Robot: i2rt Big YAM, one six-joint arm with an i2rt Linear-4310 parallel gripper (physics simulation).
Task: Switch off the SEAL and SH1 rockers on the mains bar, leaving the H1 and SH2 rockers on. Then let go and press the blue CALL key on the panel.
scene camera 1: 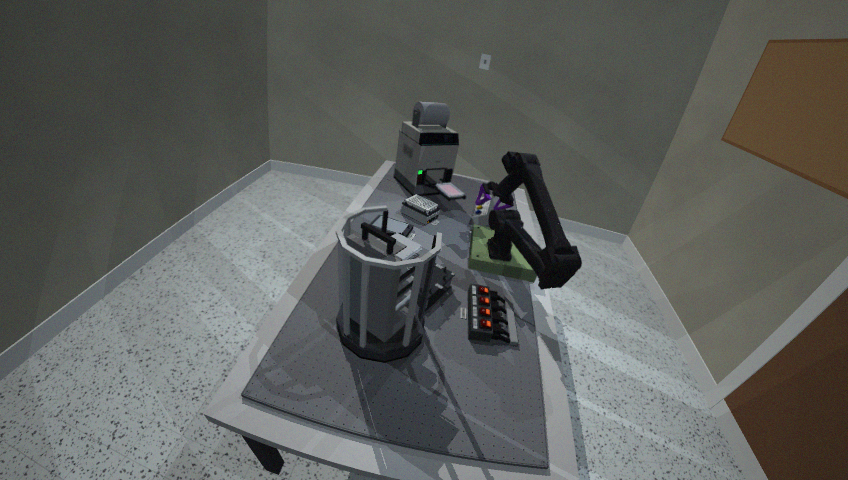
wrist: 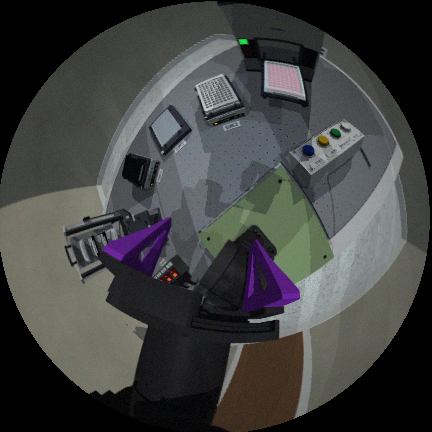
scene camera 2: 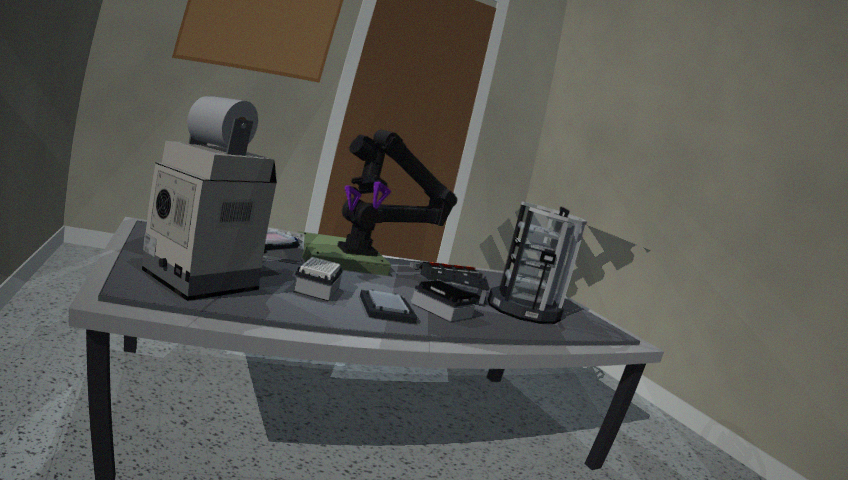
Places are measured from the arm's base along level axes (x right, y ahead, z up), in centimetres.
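Pixels of known places: gripper, between the fingertips: (scene camera 1: 485,207) (wrist: 211,232) (scene camera 2: 362,209); arm's base, origin of its link: (scene camera 1: 498,251) (wrist: 247,251) (scene camera 2: 357,250).
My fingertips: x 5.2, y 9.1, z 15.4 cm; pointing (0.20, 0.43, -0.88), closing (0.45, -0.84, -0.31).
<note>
For each thing: its top centre in the pictures, then the offset to it from my fingertips.
- pale panel, centre of its top: (wrist: 339,143) (scene camera 2: 271,229) (scene camera 1: 485,203) dz -11.0, dx +27.0, dy -5.3 cm
- blue CALL key, centre of its top: (wrist: 309,149) dz -11.9, dx +20.1, dy -1.6 cm
- white instrument, centre of its top: (scene camera 2: 230,98) (scene camera 1: 434,103) dz +26.2, dx +53.1, dy +26.9 cm
- pink plate, centre of its top: (scene camera 2: 272,235) (wrist: 283,74) (scene camera 1: 449,188) dz -8.8, dx +31.2, dy +12.5 cm
- white-topped block, centre of its top: (scene camera 2: 320,265) (wrist: 213,90) (scene camera 1: 421,202) dz -12.5, dx +19.1, dy +24.3 cm
The dark mains bar (scene camera 1: 480,317) (scene camera 2: 453,275) lies near the bench edge beside the arm's base. Its rockers all show lit orange in scene camera 1; their labels are too small to read, and the gripper partly hides the bar in the wrist view. The pale panel (wrist: 327,156) stands on the base's other side, with a blue CALL key (wrist: 308,150) at one end, then yellow, green and white keys. My gripper (scene camera 1: 489,205) (scene camera 2: 366,206) (wrist: 211,232) is open and empty, its purple fingers wide apart, high above the bench near the arm's base, clear of bar and panel.
The green base plate (scene camera 1: 484,268) (scene camera 2: 376,265) (wrist: 295,215) carries the arm. A tall carousel (scene camera 1: 380,350) (scene camera 2: 529,312) stands across from the bar. A white instrument (scene camera 1: 410,155) (scene camera 2: 229,231) with a pink plate (scene camera 1: 450,190) (wrist: 284,80) stands at the far end. A white-topped block (scene camera 1: 420,205) (scene camera 2: 318,279) (wrist: 218,95) stands nearby.
</note>
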